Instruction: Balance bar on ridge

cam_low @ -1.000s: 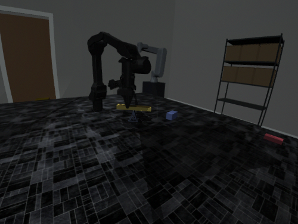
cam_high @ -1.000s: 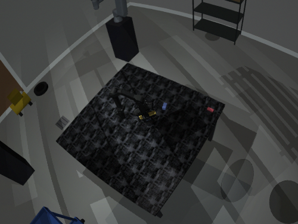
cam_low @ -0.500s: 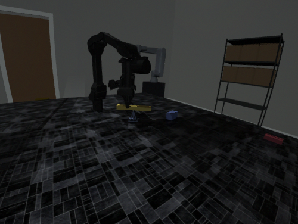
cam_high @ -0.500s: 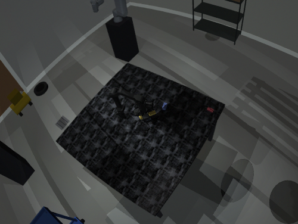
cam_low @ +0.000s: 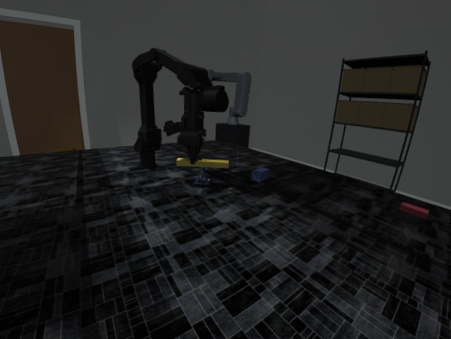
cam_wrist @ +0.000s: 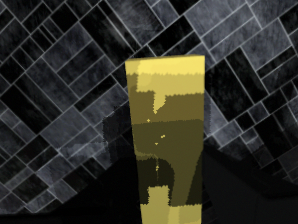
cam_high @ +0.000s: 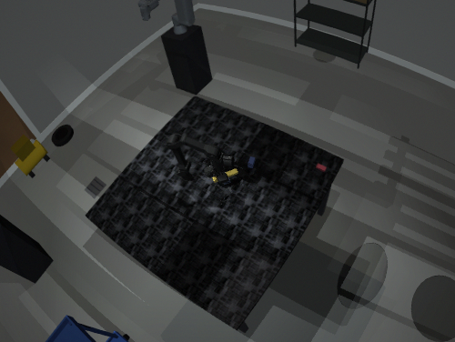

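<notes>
Right now my gripper tip is 2 cm to the right of the yellow bar and 2 cm short of it. Also, from my gripper tip: red block 50 cm ahead, 42 cm to the left, 5 cm below; blue cube 22 cm to the left, 8 cm ahead, 5 cm below.
</notes>
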